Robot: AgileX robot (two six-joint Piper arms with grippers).
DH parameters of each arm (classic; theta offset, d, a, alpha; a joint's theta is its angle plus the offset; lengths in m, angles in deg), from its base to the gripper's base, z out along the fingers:
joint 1: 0 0.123 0 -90
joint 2: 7.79 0 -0.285 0
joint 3: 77.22 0 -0.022 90
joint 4: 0 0.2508 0 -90
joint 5: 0 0 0.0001 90
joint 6: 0 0.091 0 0
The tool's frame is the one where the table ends.
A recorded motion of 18 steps. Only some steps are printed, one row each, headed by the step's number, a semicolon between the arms.
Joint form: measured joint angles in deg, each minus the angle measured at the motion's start. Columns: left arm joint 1, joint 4, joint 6, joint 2, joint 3, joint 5; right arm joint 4, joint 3, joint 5, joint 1, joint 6, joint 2.
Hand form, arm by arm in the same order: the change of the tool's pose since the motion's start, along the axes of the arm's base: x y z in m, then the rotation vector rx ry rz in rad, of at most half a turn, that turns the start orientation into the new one. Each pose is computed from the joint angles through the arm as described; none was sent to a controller.
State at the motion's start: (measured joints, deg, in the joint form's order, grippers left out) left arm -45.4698 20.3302 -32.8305 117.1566 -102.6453 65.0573; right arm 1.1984 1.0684 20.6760 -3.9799 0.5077 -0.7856
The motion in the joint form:
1: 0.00 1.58 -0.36 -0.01 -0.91 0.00; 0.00 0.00 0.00 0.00 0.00 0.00
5: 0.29 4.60 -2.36 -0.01 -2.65 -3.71; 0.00 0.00 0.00 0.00 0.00 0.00
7: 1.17 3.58 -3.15 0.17 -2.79 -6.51; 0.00 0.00 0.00 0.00 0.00 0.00
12: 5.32 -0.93 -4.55 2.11 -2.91 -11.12; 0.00 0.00 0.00 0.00 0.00 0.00
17: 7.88 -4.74 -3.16 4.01 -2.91 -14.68; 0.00 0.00 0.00 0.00 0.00 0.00
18: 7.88 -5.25 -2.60 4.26 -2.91 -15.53; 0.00 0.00 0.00 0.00 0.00 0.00
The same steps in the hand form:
1: 0.0027 0.0003 0.0053 0.0049 -0.0308 0.0013; 0.0000 0.0000 0.0000 0.0000 0.0000 0.0000
5: 0.0122 -0.0021 0.0172 -0.0417 -0.1289 0.0052; 0.0000 0.0000 0.0000 0.0000 0.0000 0.0000
7: 0.0185 -0.0016 0.0175 -0.0936 -0.1456 0.0173; 0.0000 0.0000 0.0000 0.0000 0.0000 0.0000
12: 0.0430 0.0116 0.0033 -0.1905 -0.1231 0.1000; 0.0000 0.0000 0.0000 0.0000 0.0000 0.0000
17: 0.0589 0.0186 -0.0112 -0.2455 -0.1021 0.1223; 0.0000 0.0000 0.0000 0.0000 0.0000 0.0000
18: 0.0597 0.0169 -0.0128 -0.2548 -0.1037 0.1119; 0.0000 0.0000 0.0000 0.0000 0.0000 0.0000

